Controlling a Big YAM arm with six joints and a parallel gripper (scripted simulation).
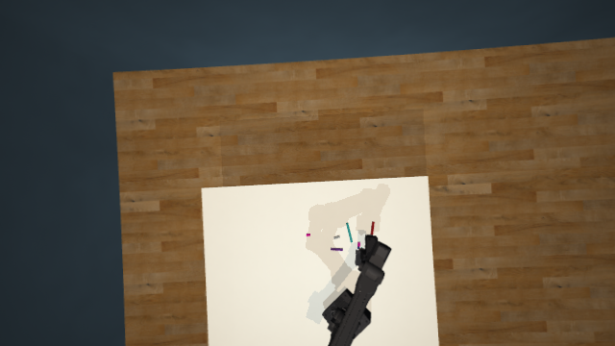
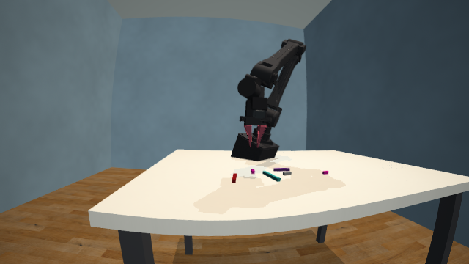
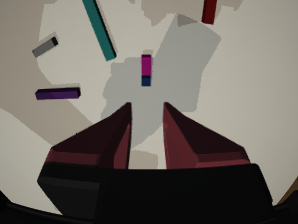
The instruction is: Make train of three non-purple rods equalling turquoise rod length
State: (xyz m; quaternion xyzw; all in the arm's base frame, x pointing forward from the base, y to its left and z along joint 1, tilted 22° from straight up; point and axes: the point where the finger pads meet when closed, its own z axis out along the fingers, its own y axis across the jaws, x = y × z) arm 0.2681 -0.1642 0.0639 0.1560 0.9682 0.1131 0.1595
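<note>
Right now my hand is 6 cm short of the red rod, 8 cm to the left of it and 9 cm above it. The rest, counted from my hand: blue rod (2 cm behind, 1 cm to the left, 9 cm below); then turquoise rod (7 cm ahead, 3 cm to the left, 9 cm below); then purple rod (11 cm to the left, 9 cm below).
</note>
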